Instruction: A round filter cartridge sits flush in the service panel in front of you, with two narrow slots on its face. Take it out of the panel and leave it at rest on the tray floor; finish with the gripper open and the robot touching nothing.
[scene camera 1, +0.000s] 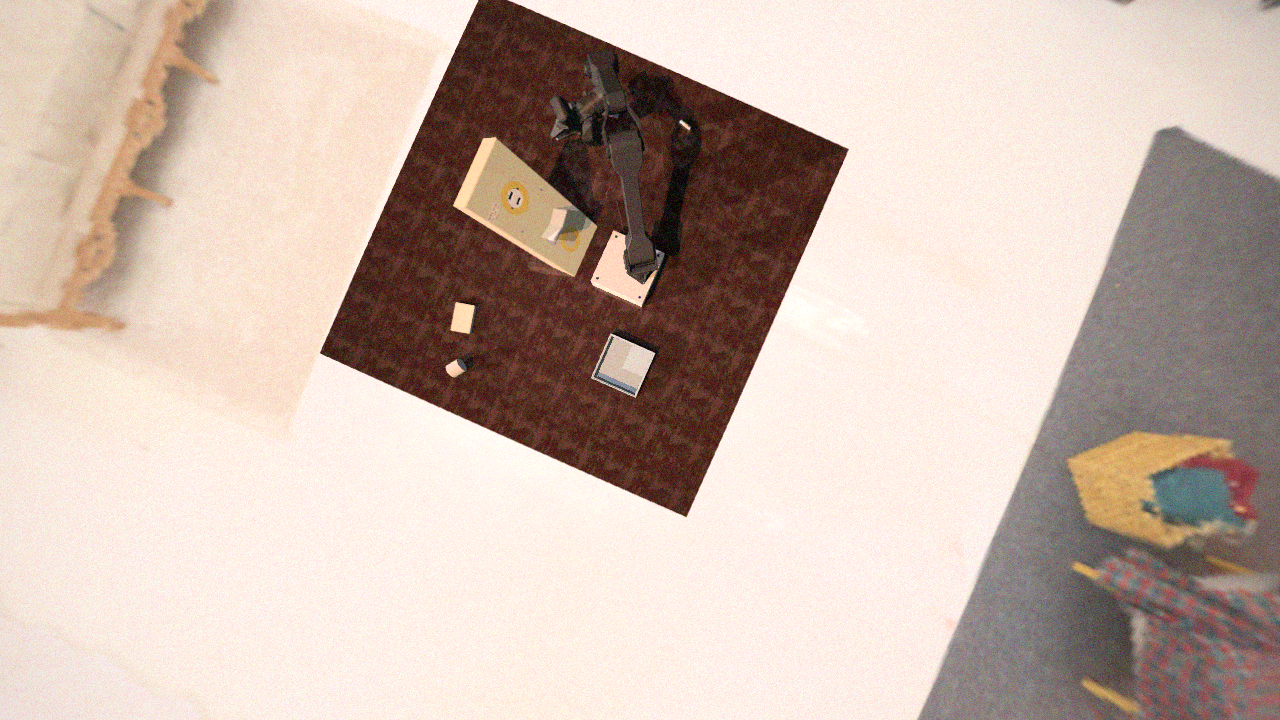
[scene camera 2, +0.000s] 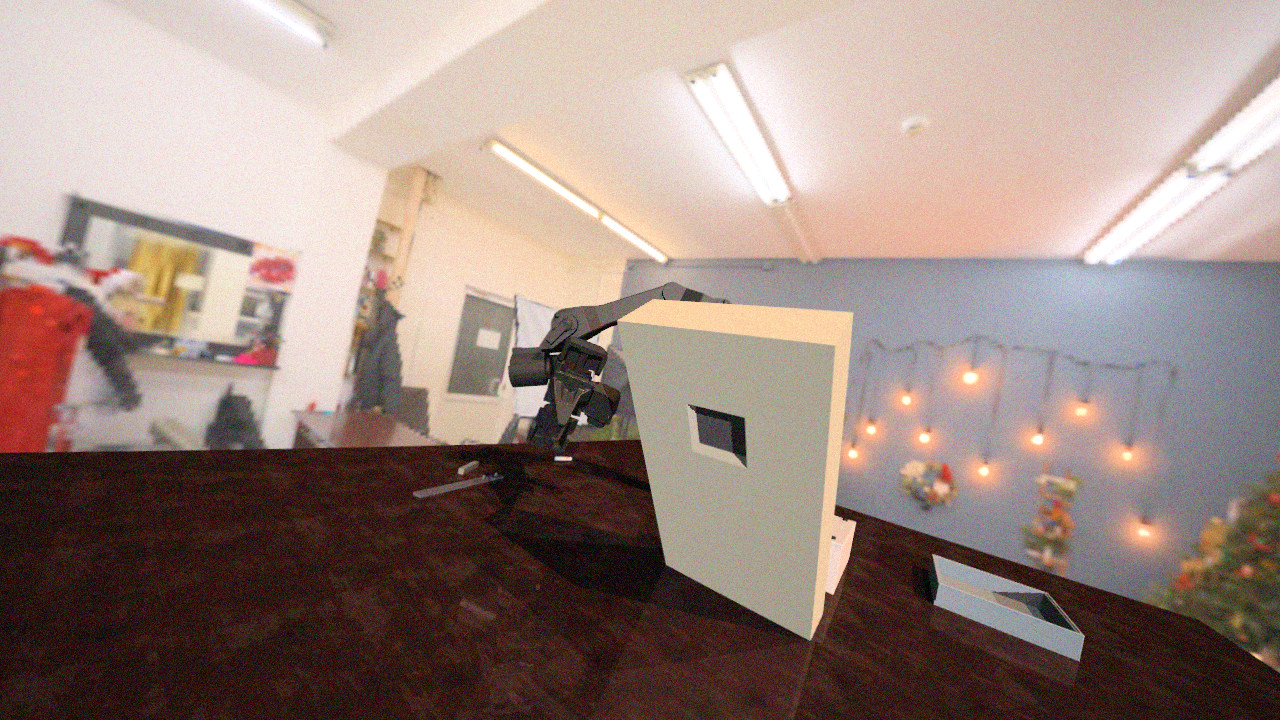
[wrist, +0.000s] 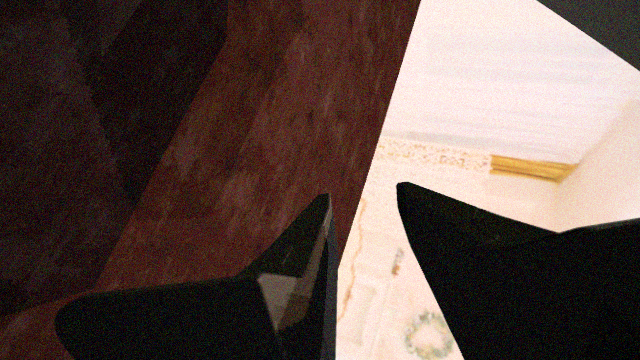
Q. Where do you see a grey tray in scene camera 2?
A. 1032, 615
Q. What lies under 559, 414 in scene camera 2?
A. The gripper.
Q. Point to a service panel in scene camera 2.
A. At 740, 408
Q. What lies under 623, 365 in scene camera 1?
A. A grey tray.
